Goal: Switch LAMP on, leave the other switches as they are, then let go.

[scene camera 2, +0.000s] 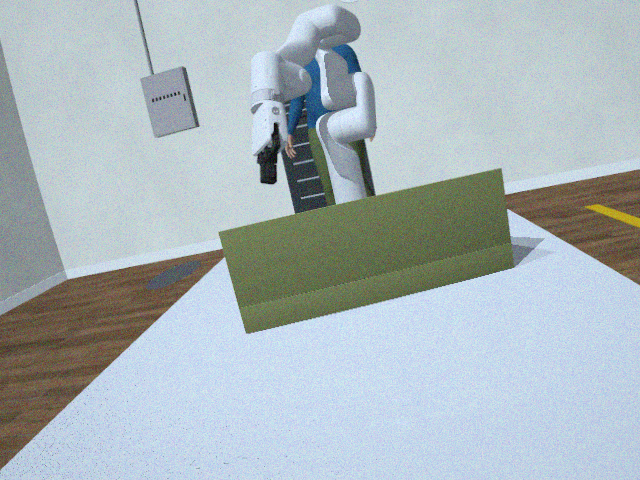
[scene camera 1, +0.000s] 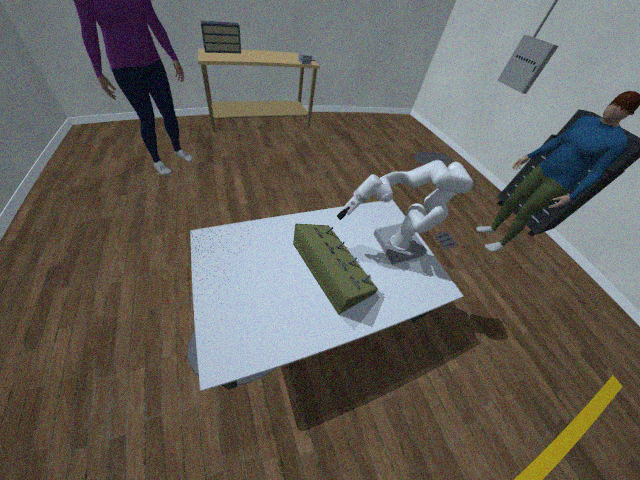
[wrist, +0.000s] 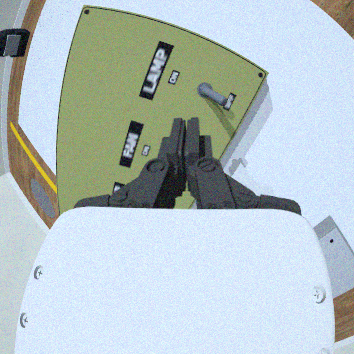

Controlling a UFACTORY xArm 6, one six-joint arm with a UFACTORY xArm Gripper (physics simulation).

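Note:
The olive switch panel stands on the white table. In the wrist view the LAMP label is near the panel's far end. The LAMP lever leans away from its ON mark, toward the opposite mark. The FAN label shows too; its lever is hidden by the fingers. My gripper is shut and empty. It is above the panel's LAMP end, apart from the LAMP lever, which lies beyond the fingertips and to the right in the wrist view.
Several other levers stand in a row along the panel in scene camera 1. The arm's base plate is on the table behind the panel's lever side. A person in blue is beyond the arm; a person in purple stands near a wooden bench.

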